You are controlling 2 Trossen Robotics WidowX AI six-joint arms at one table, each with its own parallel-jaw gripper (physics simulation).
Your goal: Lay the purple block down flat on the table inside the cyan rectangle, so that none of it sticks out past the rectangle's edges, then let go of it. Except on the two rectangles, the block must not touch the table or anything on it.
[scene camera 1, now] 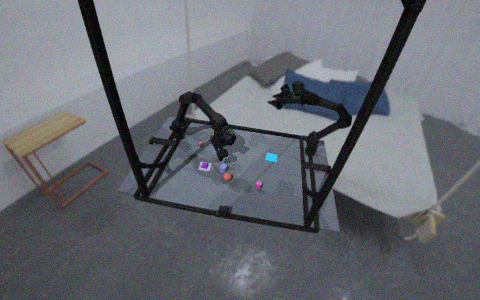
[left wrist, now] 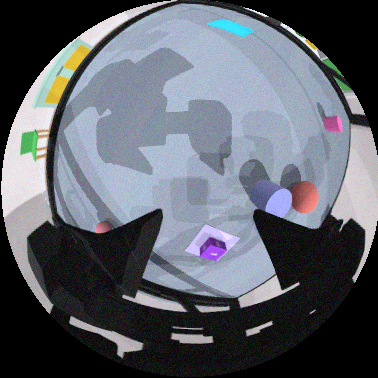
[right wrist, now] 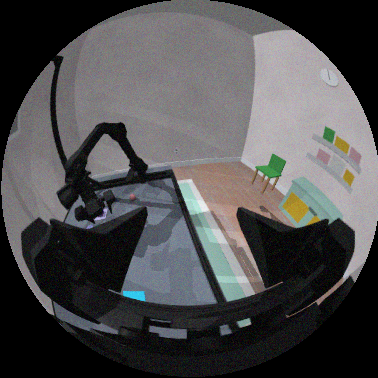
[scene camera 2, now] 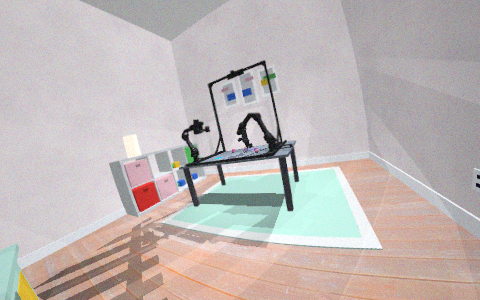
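Seen in the pictures: left gripper, fingertip midpoint: (left wrist: 209, 213) (right wrist: 102, 217) (scene camera 2: 247, 147); right gripper, fingertip midpoint: (scene camera 1: 270, 99) (right wrist: 192, 211) (scene camera 2: 206, 131); left arm's base at its link origin: (scene camera 1: 177, 134) (right wrist: 142, 177) (scene camera 2: 273, 149); right arm's base at its link origin: (scene camera 1: 310, 152) (scene camera 2: 196, 160).
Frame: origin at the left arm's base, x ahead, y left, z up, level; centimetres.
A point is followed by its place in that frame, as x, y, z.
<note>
The small purple block (scene camera 1: 205, 165) {10.7, -34.6, 0.0} (left wrist: 213, 250) {11.3, -33.5, 0.0} sits on the pale lavender rectangle (scene camera 1: 201, 168) (left wrist: 208, 232). The cyan rectangle (scene camera 1: 271, 157) {54.4, -39.1, -1.8} (left wrist: 230, 27) (right wrist: 134, 295) {53.1, -37.4, -1.8} lies apart from it, farther right in scene camera 1 and at the top of the left wrist view. My left gripper (scene camera 1: 222, 155) {20.0, -32.0, 2.9} (left wrist: 209, 213) {20.0, -32.0, 2.9} points down, open and empty, above the table near the block; the block shows low between its fingers in the left wrist view, not held. My right gripper (scene camera 1: 272, 100) {58.3, -18.6, 30.0} (right wrist: 192, 211) {58.3, -18.6, 30.0} is open and empty, raised high at the table's far side in scene camera 1.
A blue-violet cylinder (scene camera 1: 223, 168) {19.8, -42.0, 1.9} (left wrist: 272, 197) {21.1, -39.1, 2.2} stands close to the lavender rectangle, beside a red-orange ball (scene camera 1: 227, 176) {19.8, -49.0, 2.4} (left wrist: 304, 197) {20.7, -45.6, 2.0}. A magenta cylinder (scene camera 1: 258, 185) {34.3, -60.3, 1.8} (left wrist: 333, 124) {34.3, -57.6, 0.9} stands nearer the front in scene camera 1. A small red ball (scene camera 1: 201, 143) {13.3, -14.9, 0.9} (right wrist: 132, 197) {14.9, -14.1, 0.3} lies behind the block.
</note>
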